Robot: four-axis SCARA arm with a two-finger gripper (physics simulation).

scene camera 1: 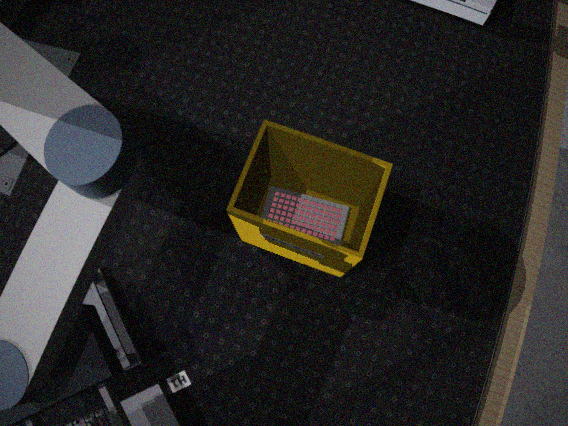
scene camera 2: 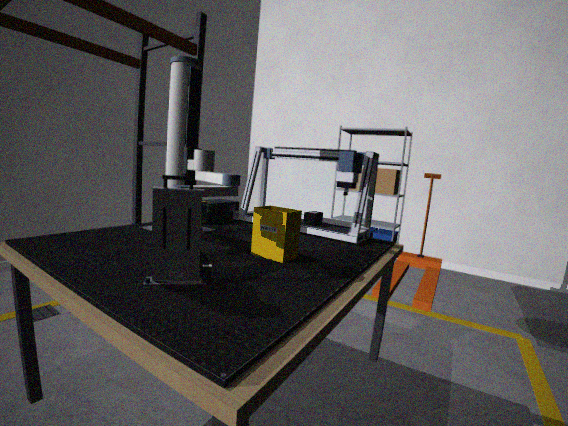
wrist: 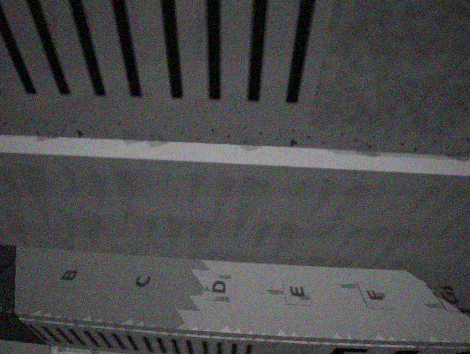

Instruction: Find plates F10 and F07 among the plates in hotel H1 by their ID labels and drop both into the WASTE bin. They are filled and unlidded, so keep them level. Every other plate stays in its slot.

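Frame: origin at the arm's base, x ahead, y left, z up, level; centimetres.
Seen in the pictures: gripper, fingertip midpoint: (wrist: 243, 150).
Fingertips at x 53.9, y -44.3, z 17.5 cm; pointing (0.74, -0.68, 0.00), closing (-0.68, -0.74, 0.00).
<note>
Offsets run from my fingertips to a thing's top centre. "spot": to the spot under its first point.
The yellow WASTE bin {dx +10.7, dy +41.7, dz +3.8 cm} (scene camera 1: 247, 231) (scene camera 2: 265, 245) stands on the table; a plate with pink wells {dx +10.5, dy +41.6, dz -14.2 cm} (scene camera 1: 320, 215) lies inside, its ID not readable. Hotel H1 (scene camera 2: 177, 235) stands in front of the arm. In the wrist view, an upper plate's barcoded face (wrist: 235, 117) is very close. Below it, plate F07 {dx -1.8, dy +1.5, dz +2.0 cm} (wrist: 165, 300) shows letters B to G; its ID is mostly cut off at the bottom edge, with a first character like F. My gripper (scene camera 1: 67, 417) is shut on that plate, one finger at its side; the other finger is hidden. F10 is not readable anywhere.
The arm's pale link (scene camera 1: 57, 265) passes over the hotel's side. The H1 tag {dx +0.8, dy +12.5, dz -16.2 cm} (scene camera 1: 179, 381) lies beside the hotel. A white gantry frame (scene camera 2: 367, 200) with a small black box {spot: dx +1.9, dy +95.8, dz -6.4 cm} (scene camera 2: 313, 217) stands at the back of the table. A wooden table edge (scene camera 1: 522, 280) runs at the right.
</note>
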